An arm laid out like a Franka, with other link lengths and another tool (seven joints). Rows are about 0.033 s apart.
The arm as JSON. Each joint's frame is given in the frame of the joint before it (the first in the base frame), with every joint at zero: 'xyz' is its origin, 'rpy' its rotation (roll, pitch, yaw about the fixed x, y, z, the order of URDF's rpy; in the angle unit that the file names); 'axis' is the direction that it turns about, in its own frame. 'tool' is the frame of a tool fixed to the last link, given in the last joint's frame.
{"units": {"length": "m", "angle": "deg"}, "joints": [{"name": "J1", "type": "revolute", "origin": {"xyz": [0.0, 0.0, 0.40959], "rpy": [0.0, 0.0, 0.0]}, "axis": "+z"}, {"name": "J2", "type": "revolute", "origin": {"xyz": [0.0, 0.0, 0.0], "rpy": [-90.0, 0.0, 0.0]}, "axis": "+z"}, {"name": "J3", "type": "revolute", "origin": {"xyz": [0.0, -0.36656, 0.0], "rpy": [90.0, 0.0, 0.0]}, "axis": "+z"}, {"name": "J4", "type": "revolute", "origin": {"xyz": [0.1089, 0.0, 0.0], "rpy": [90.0, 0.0, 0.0]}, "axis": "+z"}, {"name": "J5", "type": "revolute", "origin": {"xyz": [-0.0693, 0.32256, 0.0], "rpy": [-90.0, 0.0, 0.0]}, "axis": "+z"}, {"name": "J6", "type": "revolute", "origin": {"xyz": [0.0, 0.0, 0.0], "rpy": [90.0, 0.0, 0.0]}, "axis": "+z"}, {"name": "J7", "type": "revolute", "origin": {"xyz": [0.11, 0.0, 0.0], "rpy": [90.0, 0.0, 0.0]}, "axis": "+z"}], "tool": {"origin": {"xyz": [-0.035, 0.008, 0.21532], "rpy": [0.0, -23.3, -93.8]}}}
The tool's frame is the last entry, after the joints.
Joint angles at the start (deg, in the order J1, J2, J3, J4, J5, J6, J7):
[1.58 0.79 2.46 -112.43 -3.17 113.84 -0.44]
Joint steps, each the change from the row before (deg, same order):
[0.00 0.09 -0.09 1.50 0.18 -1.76 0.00]
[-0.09 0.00 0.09 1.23 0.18 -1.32 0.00]
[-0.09 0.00 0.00 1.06 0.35 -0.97 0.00]
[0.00 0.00 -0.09 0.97 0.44 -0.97 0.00]
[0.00 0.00 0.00 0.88 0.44 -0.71 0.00]
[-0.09 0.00 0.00 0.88 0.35 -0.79 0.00]
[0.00 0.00 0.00 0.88 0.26 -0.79 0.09]
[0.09 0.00 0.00 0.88 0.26 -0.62 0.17]
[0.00 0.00 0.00 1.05 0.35 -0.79 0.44]
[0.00 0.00 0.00 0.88 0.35 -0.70 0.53]
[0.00 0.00 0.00 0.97 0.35 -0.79 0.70]
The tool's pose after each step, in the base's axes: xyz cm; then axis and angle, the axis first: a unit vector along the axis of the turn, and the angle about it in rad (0 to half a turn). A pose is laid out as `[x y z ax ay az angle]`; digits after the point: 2 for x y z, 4 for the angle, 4 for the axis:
[51.60 1.83 50.46 0.6403 0.7537 -0.1478 2.7959]
[51.67 1.87 51.14 0.6411 0.7531 -0.1476 2.7990]
[51.78 1.90 51.75 0.6431 0.7518 -0.1455 2.8024]
[51.84 1.95 52.29 0.6452 0.7505 -0.1433 2.8079]
[51.94 2.09 52.81 0.6468 0.7497 -0.1400 2.8112]
[52.02 2.11 53.32 0.6486 0.7486 -0.1377 2.8146]
[52.08 2.20 53.83 0.6501 0.7476 -0.1358 2.8168]
[52.19 2.39 54.37 0.6518 0.7467 -0.1329 2.8170]
[52.30 2.53 55.00 0.6559 0.7436 -0.1299 2.8193]
[52.36 2.68 55.53 0.6604 0.7400 -0.1275 2.8228]
[52.41 2.85 56.11 0.6658 0.7355 -0.1253 2.8268]

